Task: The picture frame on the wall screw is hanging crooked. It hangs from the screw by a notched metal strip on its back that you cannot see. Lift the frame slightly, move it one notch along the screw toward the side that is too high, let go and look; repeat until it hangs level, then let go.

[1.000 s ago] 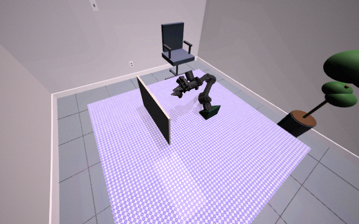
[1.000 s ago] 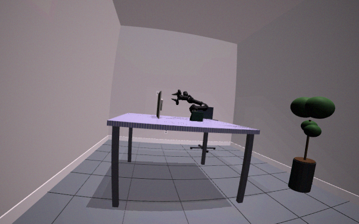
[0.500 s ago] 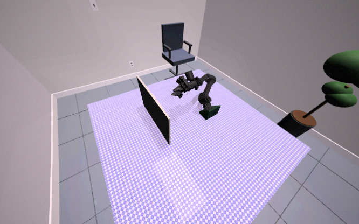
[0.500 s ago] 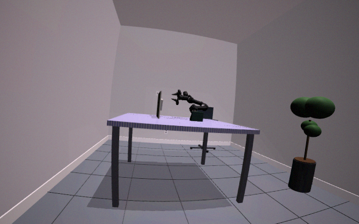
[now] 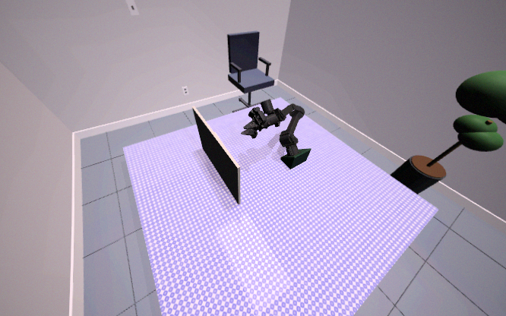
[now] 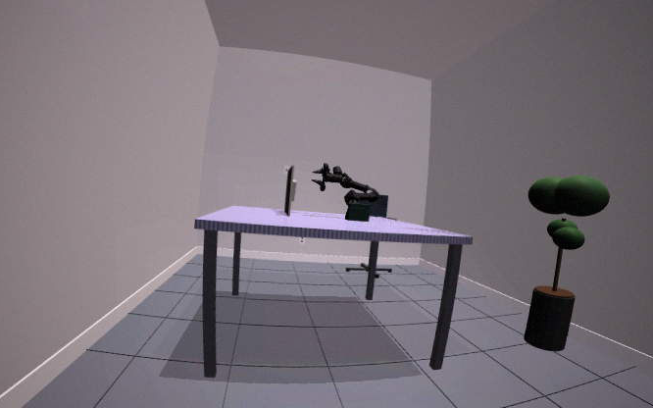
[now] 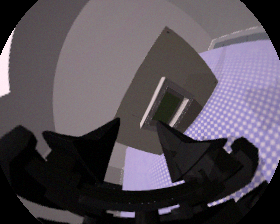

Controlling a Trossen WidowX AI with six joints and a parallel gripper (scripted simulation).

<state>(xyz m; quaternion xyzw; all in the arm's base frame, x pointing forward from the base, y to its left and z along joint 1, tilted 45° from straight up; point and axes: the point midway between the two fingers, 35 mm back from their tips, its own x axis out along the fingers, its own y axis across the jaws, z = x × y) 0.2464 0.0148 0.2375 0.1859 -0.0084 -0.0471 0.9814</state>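
My gripper tip is now 130 mm short of the picture frame, 110 mm above it and 30 mm to the left of it. From my gripper tip the other things lie so: wall panel 140 mm ahead, 110 mm below, 30 mm to the right.
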